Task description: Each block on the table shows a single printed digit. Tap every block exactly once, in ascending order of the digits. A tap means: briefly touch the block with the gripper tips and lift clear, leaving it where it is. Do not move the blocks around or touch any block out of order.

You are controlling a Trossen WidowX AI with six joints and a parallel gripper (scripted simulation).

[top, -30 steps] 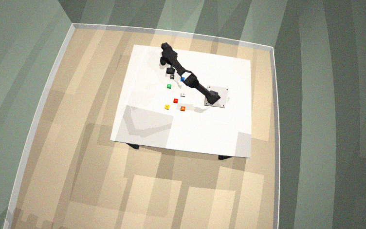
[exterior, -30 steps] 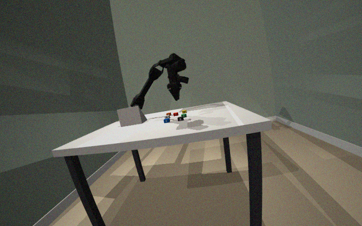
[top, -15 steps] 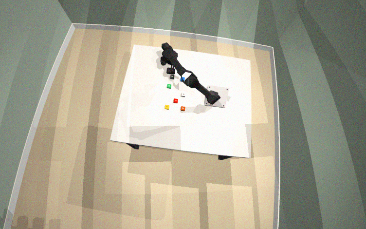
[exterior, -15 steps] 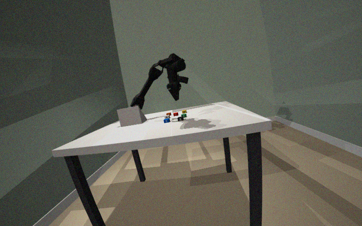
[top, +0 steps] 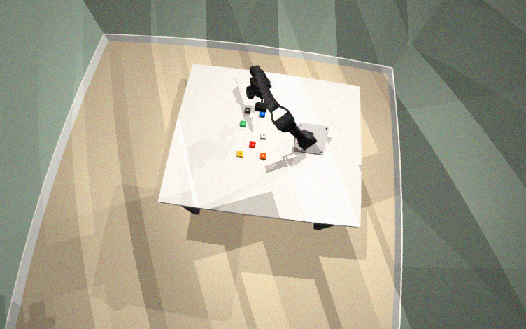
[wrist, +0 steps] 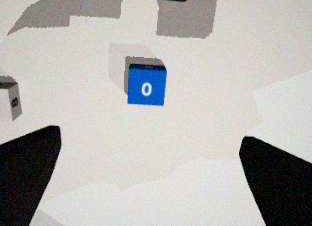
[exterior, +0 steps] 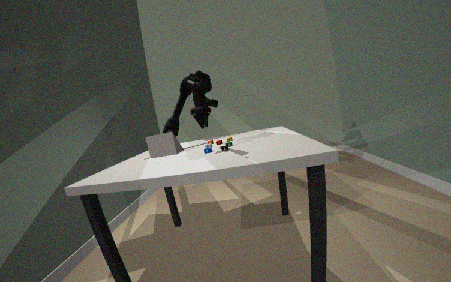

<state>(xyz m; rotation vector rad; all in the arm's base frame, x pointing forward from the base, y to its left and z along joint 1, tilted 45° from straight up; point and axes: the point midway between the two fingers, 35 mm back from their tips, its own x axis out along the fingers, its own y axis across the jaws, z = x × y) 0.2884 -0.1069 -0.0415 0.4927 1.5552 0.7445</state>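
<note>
Right now the blue block is 11 cm below my gripper tip and 1 cm behind it. Round my gripper tip: dark grey block (11 cm below, 8 cm ahead); then white block (13 cm to the left, 11 cm below, 5 cm behind); then green block (11 cm below, 9 cm to the left, 8 cm ahead).
</note>
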